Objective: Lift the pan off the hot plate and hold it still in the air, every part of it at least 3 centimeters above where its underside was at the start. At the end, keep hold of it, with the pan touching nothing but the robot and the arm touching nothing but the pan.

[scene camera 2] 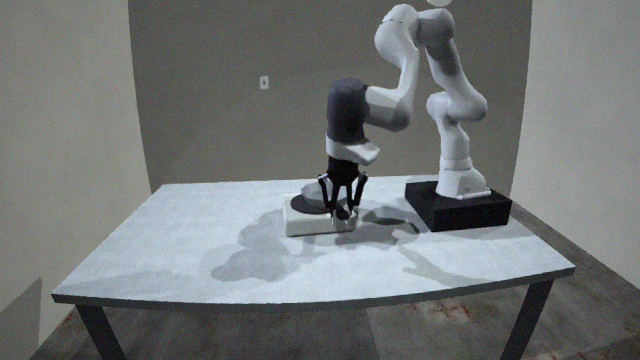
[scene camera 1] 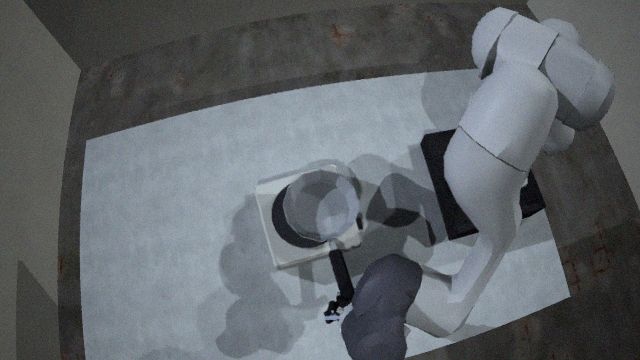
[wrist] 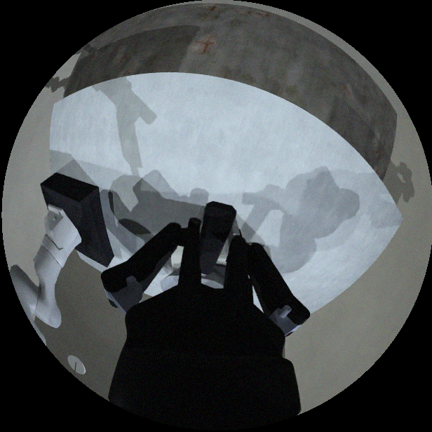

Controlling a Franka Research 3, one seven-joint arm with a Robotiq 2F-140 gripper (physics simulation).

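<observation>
The pan's grey bowl (scene camera 1: 321,205) (scene camera 2: 314,194) (wrist: 215,277) is over the hot plate (scene camera 1: 266,200) (scene camera 2: 305,225). Part of the hot plate's black disc (scene camera 1: 280,217) (scene camera 2: 299,204) is uncovered beside the bowl. The bowl looks tilted and shifted from the disc. Whether any part of it touches the hot plate cannot be told. The black handle (scene camera 1: 340,270) points toward the front, with its end between the fingers. My gripper (scene camera 2: 343,212) (wrist: 215,218) points down and is shut on the handle. In scene camera 1 the arm hides most of the gripper.
The arm's black base block (scene camera 1: 462,232) (scene camera 2: 470,220) (wrist: 92,215) stands on the table (scene camera 1: 150,210) (scene camera 2: 175,250) (wrist: 200,125), right of the hot plate. A small dark knob (scene camera 1: 359,222) is at the hot plate's right side. Shadows of the arm lie across the table.
</observation>
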